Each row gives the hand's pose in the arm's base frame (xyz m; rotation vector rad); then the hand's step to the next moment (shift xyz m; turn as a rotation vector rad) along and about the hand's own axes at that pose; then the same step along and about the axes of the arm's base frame.
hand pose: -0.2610 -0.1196 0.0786 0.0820 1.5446 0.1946
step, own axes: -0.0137 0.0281 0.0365 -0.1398 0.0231 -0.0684
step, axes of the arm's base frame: 0.0341 0.0277 0.0194 -0.0719 -0.0067 0.1398
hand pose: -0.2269 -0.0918 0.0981 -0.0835 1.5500 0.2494
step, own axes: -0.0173 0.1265 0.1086 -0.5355 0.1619 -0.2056
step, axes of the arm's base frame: 0.0794 0.1439 0.0329 -0.2359 0.0574 0.5443
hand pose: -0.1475 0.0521 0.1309 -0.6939 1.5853 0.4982
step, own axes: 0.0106 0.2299 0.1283 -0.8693 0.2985 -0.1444
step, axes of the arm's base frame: -0.0650 0.2513 -0.0452 -0.2699 0.2466 0.8555
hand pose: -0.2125 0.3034 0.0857 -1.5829 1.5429 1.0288
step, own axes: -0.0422 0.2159 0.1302 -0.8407 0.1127 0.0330
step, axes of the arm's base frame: -0.2240 0.1227 -0.0098 -0.0982 0.4023 0.7410
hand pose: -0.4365 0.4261 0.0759 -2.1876 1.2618 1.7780
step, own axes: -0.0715 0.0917 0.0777 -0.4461 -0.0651 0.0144
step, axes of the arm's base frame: -0.1178 0.0176 0.0733 0.0264 0.2950 0.3402
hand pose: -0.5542 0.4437 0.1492 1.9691 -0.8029 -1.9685
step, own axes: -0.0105 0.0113 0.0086 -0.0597 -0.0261 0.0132
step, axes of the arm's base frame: -0.0101 -0.0019 0.0144 -0.0039 0.0560 0.0355
